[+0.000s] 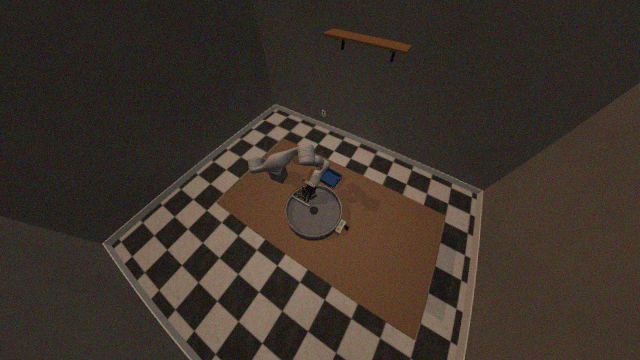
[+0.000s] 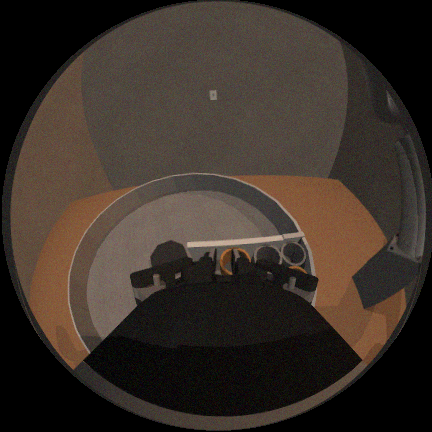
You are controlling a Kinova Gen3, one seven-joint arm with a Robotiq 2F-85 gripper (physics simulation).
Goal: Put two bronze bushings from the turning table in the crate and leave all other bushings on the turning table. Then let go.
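Frame: origin at the arm's base, x back, y right, z up, level; millimetres.
Seen in the pictures: gripper, fingertip midpoint: (image 1: 304,202) (image 2: 223,255).
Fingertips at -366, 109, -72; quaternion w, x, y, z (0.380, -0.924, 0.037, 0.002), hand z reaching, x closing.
Pixels of each thing's top centre, then the offset from my fingertips to it, as dx, dy, dz. "*": a spot on its surface instead. Level surfaces: height alone.
- turning table at its top centre: (image 2: 166,256) (image 1: 313,210) -90, +11, -24
- blue crate at its top centre: (image 1: 329,175) -18, -339, -35
- pale bar at a spot on its surface: (image 2: 235,242) (image 1: 302,201) * +16, +11, +12
- dark hub at its top centre: (image 2: 166,256) (image 1: 313,210) -90, +11, -24
- small white box at a spot on its surface: (image 1: 340,226) * -324, +11, -28
- brown mat at its surface level: dz -85
The turning table (image 1: 320,225) (image 2: 130,240) is a round grey tray with a raised rim. Beside its pale bar, a bronze bushing (image 2: 222,261) stands at the fingers, partly covered by the right finger. Another bronze bushing (image 2: 297,268) shows farther right, mostly hidden by the gripper. Two grey bushings (image 2: 268,246) (image 2: 293,243) stand between them and the rim. My gripper (image 1: 306,194) (image 2: 223,255) is partly open, low over the bushings, holding nothing; whether the right finger is inside the near bronze ring is unclear. The blue crate (image 1: 331,177) lies on the brown mat beyond the turning table.
The pale bar (image 1: 301,201) (image 2: 235,242) runs from near the dark hub (image 1: 314,210) (image 2: 169,251) to the rim. A small white box (image 1: 340,226) with a yellow mark stands by the rim. The brown mat (image 1: 390,250) lies under everything. A wooden shelf (image 1: 367,40) hangs on the wall.
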